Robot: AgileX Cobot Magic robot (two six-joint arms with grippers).
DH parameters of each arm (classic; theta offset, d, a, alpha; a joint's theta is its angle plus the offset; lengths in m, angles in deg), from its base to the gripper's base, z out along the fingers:
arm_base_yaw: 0 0.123 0 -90
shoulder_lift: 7.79 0 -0.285 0
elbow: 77.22 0 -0.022 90
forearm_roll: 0 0.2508 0 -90
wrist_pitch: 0 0 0.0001 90
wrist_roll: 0 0.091 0 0
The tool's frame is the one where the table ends.
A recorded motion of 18 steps. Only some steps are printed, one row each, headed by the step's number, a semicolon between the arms.
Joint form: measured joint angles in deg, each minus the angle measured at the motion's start. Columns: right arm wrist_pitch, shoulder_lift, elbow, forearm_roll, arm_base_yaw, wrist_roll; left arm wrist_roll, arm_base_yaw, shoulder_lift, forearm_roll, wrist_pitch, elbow.
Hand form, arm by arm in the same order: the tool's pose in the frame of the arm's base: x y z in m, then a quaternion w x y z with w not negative. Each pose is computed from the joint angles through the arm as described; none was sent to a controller.
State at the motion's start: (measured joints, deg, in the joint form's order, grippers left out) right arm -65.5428 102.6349 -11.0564 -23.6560 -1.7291 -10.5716; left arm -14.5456 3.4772 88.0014 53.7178 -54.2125 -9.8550
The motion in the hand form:
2: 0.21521 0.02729 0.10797 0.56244 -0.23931 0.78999 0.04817; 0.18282 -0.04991 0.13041 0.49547 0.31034 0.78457 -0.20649
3: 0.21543 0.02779 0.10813 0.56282 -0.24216 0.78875 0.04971; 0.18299 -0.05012 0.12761 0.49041 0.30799 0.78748 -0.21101
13: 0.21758 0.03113 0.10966 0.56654 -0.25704 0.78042 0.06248; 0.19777 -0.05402 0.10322 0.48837 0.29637 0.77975 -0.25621
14: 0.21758 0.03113 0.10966 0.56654 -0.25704 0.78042 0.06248; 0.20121 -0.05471 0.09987 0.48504 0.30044 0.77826 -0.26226
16: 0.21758 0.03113 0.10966 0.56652 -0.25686 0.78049 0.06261; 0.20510 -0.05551 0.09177 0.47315 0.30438 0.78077 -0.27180
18: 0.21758 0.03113 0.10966 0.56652 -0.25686 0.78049 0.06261; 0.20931 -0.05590 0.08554 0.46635 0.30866 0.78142 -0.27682
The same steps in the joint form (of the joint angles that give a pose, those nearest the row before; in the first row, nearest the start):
2: -0.03 0.00 -0.04 -0.41 0.00 0.13; 0.00 0.00 1.78 0.73 -1.20 0.00
3: -0.03 0.00 -0.13 -0.80 0.00 0.12; 0.00 0.00 2.81 0.73 -1.50 0.00
13: -0.13 0.00 -0.87 -3.39 0.00 0.71; 4.59 0.00 15.85 -0.48 -10.57 -2.55
14: -0.13 0.00 -0.87 -3.39 0.00 0.71; 4.66 0.00 17.41 0.32 -10.96 -3.51
16: -0.12 0.00 -0.87 -3.39 0.00 0.74; 4.79 0.00 20.33 1.42 -11.17 -4.80
18: -0.12 0.00 -0.87 -3.39 0.00 0.74; 5.11 0.00 22.58 2.13 -11.29 -6.06

